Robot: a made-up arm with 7 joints.
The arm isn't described. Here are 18 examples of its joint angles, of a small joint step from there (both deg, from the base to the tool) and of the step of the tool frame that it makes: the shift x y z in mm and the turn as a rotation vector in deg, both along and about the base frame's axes.
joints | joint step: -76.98 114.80 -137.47 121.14 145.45 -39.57 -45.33 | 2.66 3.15 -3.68 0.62 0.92 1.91 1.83
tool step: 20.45 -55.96 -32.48 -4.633 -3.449 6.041
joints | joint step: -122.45 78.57 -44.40 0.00 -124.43 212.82 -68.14 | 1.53 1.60 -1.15 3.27 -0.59 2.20 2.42
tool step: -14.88 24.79 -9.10 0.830 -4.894 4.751
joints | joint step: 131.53 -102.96 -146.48 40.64 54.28 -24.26 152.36 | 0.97 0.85 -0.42 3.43 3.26 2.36 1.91
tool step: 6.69 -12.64 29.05 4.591 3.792 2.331
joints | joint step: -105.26 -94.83 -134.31 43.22 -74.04 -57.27 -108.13 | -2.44 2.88 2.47 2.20 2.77 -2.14 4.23
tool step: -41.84 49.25 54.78 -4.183 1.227 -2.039
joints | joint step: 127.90 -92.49 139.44 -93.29 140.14 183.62 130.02 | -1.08 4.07 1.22 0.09 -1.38 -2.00 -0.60
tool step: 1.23 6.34 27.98 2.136 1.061 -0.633
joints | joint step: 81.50 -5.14 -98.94 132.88 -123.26 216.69 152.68 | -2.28 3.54 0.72 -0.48 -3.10 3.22 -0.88
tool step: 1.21 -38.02 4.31 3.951 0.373 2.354
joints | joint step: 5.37 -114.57 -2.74 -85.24 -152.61 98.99 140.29 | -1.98 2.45 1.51 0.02 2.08 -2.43 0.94
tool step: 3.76 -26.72 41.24 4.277 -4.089 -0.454
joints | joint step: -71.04 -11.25 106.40 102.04 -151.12 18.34 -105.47 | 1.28 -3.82 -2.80 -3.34 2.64 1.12 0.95
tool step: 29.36 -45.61 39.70 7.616 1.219 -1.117
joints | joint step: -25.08 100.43 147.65 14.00 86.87 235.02 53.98 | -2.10 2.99 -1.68 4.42 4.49 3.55 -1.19
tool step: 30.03 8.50 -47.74 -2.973 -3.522 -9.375
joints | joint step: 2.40 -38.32 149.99 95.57 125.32 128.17 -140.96 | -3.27 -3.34 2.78 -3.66 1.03 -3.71 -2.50
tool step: 13.97 -1.13 25.87 6.410 7.136 0.042
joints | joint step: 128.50 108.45 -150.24 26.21 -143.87 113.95 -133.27 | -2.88 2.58 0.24 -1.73 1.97 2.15 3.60
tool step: -24.07 -37.77 -15.65 6.094 -0.698 -5.910
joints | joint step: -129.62 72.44 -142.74 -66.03 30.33 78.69 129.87 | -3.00 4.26 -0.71 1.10 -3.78 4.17 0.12
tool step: 14.69 -7.69 -35.56 -2.956 3.779 -7.796
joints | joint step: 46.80 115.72 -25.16 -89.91 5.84 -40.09 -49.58 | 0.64 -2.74 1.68 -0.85 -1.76 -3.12 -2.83
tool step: -1.50 -32.69 17.80 -3.206 3.418 1.616
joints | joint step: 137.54 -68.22 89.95 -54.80 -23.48 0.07 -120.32 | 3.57 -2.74 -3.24 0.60 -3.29 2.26 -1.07
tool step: -42.07 -8.40 -7.28 1.719 -7.126 0.243
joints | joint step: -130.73 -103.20 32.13 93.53 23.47 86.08 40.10 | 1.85 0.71 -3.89 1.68 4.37 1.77 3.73
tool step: -5.22 27.69 4.36 7.025 3.028 -3.604
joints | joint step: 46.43 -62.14 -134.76 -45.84 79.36 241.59 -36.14 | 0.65 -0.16 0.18 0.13 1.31 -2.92 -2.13
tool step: -8.65 1.75 -2.40 0.186 3.003 -2.772
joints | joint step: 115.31 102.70 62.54 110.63 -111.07 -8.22 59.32 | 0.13 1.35 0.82 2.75 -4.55 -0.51 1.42
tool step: -14.04 21.13 -21.03 5.038 0.295 -3.518
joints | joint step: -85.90 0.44 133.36 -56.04 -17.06 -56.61 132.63 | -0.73 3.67 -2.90 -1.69 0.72 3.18 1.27
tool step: -33.57 47.59 9.46 -0.010 -3.714 -3.839
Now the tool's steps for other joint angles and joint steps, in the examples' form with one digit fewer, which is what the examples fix.
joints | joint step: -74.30 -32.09 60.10 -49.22 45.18 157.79 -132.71 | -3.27 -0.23 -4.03 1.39 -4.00 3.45 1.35
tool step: -19.6 19.4 2.9 2.22 0.33 -9.66
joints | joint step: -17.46 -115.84 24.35 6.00 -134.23 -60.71 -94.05 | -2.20 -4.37 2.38 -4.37 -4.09 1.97 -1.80
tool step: -29.2 -31.6 -31.7 0.43 1.86 -2.34
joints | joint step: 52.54 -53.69 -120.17 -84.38 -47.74 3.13 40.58 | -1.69 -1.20 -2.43 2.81 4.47 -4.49 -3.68
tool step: 43.0 27.6 9.6 2.51 3.82 -10.20
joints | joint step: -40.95 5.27 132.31 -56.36 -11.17 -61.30 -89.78 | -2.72 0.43 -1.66 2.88 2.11 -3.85 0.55
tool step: -28.8 31.8 13.8 -6.91 -1.03 -3.12
